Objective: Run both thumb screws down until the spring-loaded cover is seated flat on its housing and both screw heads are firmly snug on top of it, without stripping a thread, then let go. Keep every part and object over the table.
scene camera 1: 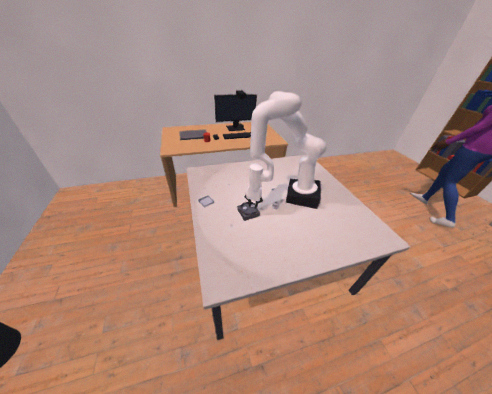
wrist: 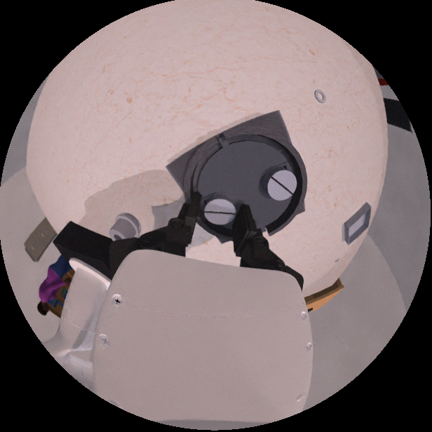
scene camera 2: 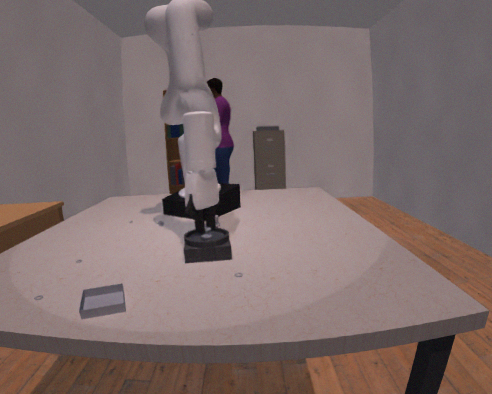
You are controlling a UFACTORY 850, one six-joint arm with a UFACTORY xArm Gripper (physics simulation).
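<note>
The dark square housing point(scene camera 1: 248, 215) point(scene camera 2: 208, 252) point(wrist: 272, 122) sits on the table. Its round grey cover point(wrist: 240, 170) lies inside the raised ring; whether it is flat cannot be told. Two slotted silver screw heads show in the wrist view: one screw point(wrist: 282, 185) is at the right with its knurled side standing above the cover, the other screw point(wrist: 220, 218) is nearer the gripper. My gripper point(scene camera 1: 253, 203) point(scene camera 2: 206, 229) point(wrist: 218, 210) is open, its fingers standing narrowly on either side of the nearer screw head. A small gap shows beside the left finger. The threads are hidden.
A shallow grey tray point(scene camera 1: 206, 201) point(scene camera 2: 102, 302) point(wrist: 357, 224) lies on the table point(scene camera 1: 300, 250). A grey cylindrical part point(scene camera 1: 276, 204) point(wrist: 125, 227) stands between the housing and the black robot base point(scene camera 1: 304, 194). Small washers point(scene camera 2: 238, 274) point(wrist: 320, 96) lie around the housing.
</note>
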